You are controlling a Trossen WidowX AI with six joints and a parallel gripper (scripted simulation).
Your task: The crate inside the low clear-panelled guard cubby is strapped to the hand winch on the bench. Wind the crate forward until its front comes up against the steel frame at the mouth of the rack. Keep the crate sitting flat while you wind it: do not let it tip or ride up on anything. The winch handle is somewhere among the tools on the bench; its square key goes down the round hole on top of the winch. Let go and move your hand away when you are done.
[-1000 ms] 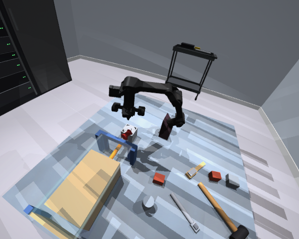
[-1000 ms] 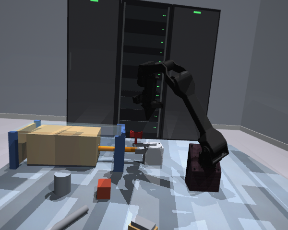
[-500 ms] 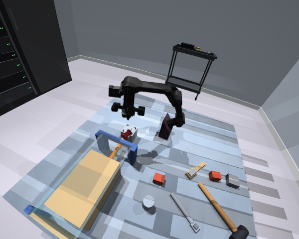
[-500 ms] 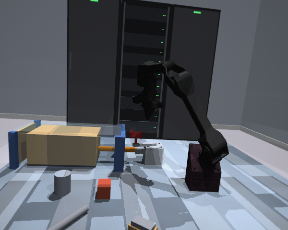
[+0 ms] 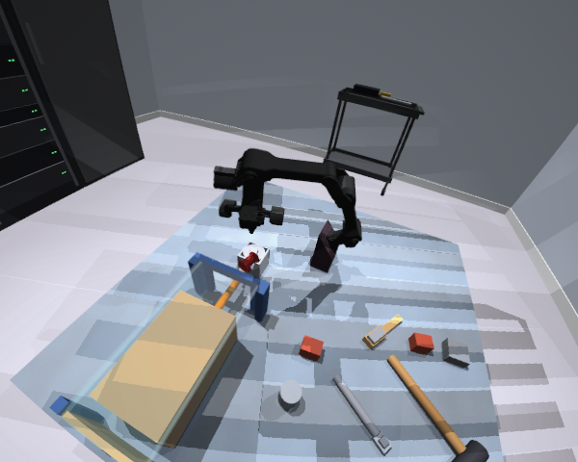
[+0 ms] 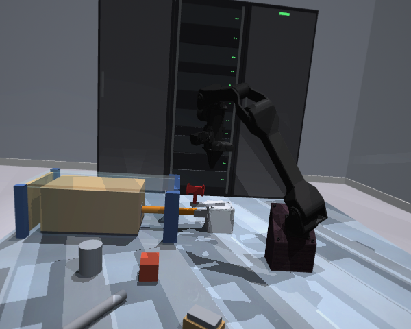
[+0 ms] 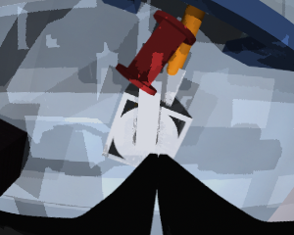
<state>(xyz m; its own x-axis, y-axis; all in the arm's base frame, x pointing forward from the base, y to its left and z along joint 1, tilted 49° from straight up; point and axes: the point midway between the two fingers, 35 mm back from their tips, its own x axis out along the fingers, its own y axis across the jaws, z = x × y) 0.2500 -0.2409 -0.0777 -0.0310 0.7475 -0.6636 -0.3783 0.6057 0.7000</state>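
My gripper tip is now 9 cm above the red knob, 5 cm short of it and 2 cm to the right of it. Round my gripper tip: crank handle (12 cm below, 1 cm to the left, 1 cm ahead); then grey winch (19 cm below, 6 cm behind, 3 cm to the right); then frame (12 cm below, 12 cm ahead).
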